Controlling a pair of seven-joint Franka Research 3 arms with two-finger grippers.
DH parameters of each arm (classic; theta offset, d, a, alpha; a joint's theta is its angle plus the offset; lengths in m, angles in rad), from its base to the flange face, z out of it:
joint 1: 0 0.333 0 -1.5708
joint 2: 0 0 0 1.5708
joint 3: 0 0.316 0.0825 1.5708
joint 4: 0 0 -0.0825 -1.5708
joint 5: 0 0.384 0 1.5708
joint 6: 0 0 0.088 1.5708
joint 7: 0 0.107 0 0
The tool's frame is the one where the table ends.
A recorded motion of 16 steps. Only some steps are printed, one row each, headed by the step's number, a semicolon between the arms.
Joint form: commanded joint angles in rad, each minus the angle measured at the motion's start. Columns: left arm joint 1, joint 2, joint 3, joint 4, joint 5, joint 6, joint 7; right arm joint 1, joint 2, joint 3, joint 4, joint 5, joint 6, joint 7.
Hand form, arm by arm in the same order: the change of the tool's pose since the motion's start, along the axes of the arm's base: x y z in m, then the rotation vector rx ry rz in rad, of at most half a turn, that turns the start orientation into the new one. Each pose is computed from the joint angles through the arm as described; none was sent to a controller.
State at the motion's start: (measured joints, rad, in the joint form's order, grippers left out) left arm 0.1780 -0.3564 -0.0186 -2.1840 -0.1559 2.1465 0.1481; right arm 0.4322 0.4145 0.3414 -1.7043 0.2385 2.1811 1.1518
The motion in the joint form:
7: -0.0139 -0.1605 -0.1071 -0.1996 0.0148 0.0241 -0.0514; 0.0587 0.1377 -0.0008 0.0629 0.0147 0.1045 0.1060
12: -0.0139 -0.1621 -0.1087 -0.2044 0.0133 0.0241 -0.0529; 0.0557 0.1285 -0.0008 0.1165 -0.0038 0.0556 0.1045
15: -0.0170 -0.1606 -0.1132 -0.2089 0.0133 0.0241 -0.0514; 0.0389 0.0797 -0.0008 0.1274 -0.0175 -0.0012 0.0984
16: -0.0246 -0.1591 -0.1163 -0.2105 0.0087 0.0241 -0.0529; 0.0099 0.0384 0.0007 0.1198 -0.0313 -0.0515 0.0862
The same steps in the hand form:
7: -0.0477 -0.0633 -0.0287 0.0521 0.0290 -0.0572; -0.0016 0.0397 -0.0509 0.0304 0.0430 -0.0955
12: -0.0486 -0.0640 -0.0305 0.0509 0.0323 -0.0565; 0.0071 0.0420 -0.0246 0.0358 0.0215 -0.0781
15: -0.0487 -0.0673 -0.0336 0.0530 0.0384 -0.0648; 0.0108 0.0317 0.0078 0.0270 0.0011 -0.0640
16: -0.0485 -0.0720 -0.0351 0.0495 0.0412 -0.0723; 0.0159 0.0140 0.0267 0.0050 -0.0067 -0.0560

